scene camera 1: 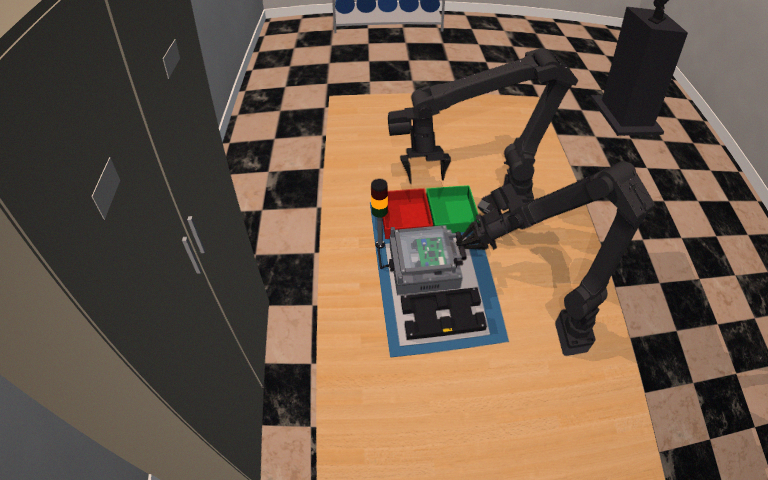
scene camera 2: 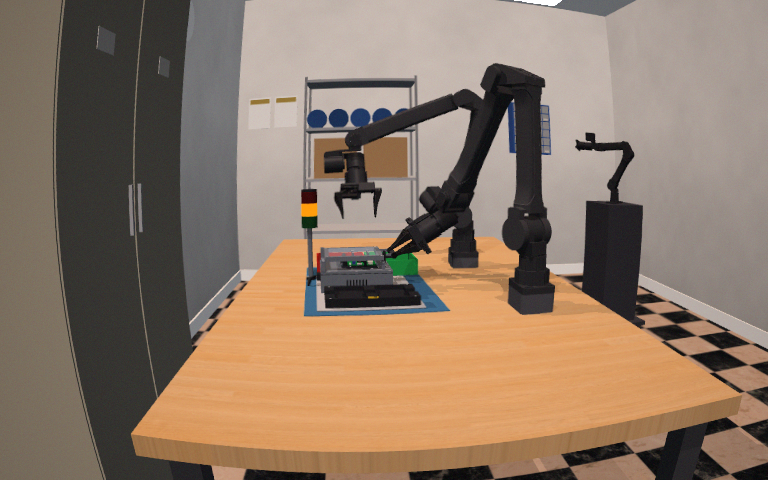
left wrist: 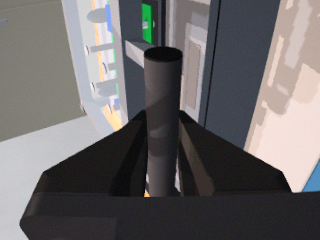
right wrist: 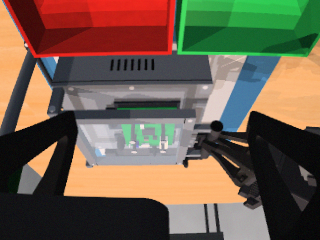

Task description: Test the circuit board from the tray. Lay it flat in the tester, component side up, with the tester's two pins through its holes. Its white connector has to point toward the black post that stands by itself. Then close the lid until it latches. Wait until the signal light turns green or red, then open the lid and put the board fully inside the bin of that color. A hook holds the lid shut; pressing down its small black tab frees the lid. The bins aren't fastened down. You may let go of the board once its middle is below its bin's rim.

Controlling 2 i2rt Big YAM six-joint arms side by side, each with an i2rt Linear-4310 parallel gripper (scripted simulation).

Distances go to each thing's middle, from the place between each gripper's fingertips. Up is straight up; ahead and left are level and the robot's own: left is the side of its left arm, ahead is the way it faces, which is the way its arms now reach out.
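Labels:
Clear lid point(scene camera 1: 426, 249): my left gripper 9 cm short of it. Green bin point(scene camera 1: 456, 204): 3 cm behind my left hand, 8 cm below, 19 cm to the right. Red bin point(scene camera 1: 407, 209): 12 cm ahead of my left hand, 20 cm to the right, 8 cm below.
My right hand point(scene camera 1: 426, 181): 16 cm above the red bin, 6 cm short of it, 1 cm to the left of it. Clear lid: 2 cm ahead of my right hand, 8 cm below, 19 cm to the left. Green bin: 16 cm below my right hand, 9 cm behind.

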